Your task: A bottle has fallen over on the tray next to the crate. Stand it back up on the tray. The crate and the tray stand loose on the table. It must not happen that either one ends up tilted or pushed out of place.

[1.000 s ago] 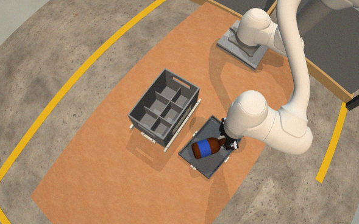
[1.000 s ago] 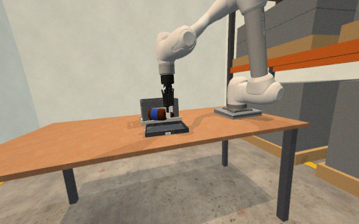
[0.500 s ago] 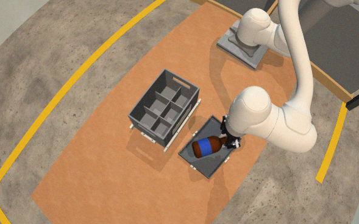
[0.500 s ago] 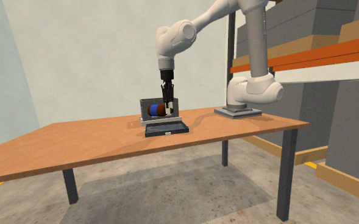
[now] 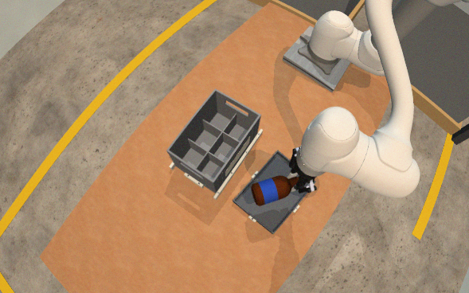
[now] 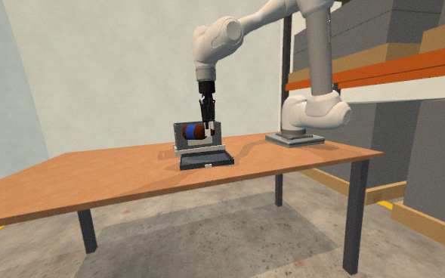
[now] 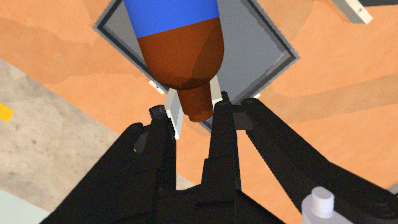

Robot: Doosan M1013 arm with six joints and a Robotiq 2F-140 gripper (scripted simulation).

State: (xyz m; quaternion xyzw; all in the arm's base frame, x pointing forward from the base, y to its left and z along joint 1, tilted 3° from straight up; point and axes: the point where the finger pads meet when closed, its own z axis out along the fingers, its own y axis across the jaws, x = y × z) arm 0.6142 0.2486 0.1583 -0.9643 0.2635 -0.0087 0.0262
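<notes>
My hand is 50 mm short of the bottle, 30 mm to the left of it and 20 mm above it. The rest, counted from my hand: grey crate (290 mm to the right, 80 mm below, 50 mm ahead); grey tray (160 mm below, 30 mm to the right, 30 mm ahead).
</notes>
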